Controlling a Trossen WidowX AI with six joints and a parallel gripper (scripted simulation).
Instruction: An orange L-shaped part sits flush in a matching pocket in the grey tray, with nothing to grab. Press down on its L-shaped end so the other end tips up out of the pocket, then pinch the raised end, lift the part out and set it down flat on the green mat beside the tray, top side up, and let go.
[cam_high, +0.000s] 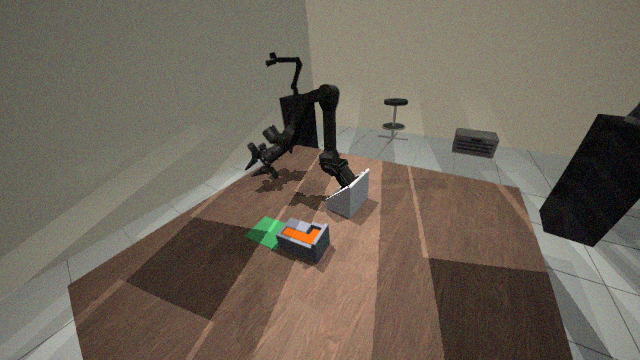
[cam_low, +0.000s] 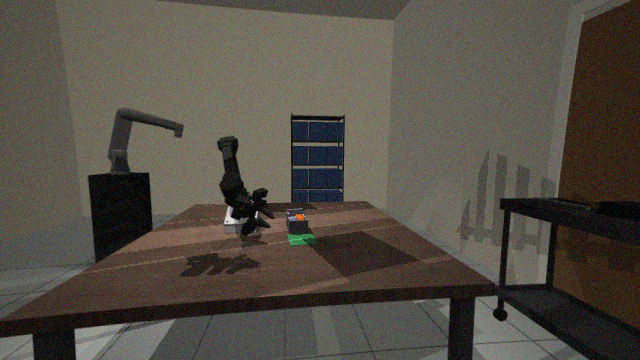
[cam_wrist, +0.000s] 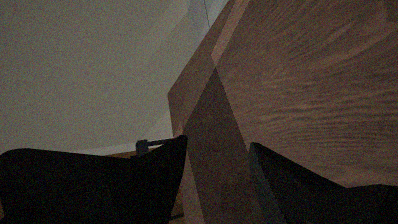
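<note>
My gripper tip is now 60 mm short of the orange L-shaped part, 390 mm to the right of it and 90 mm above it. The rest, counted from my gripper tip: green mat (100 mm ahead, 220 mm to the left, 150 mm below).
</note>
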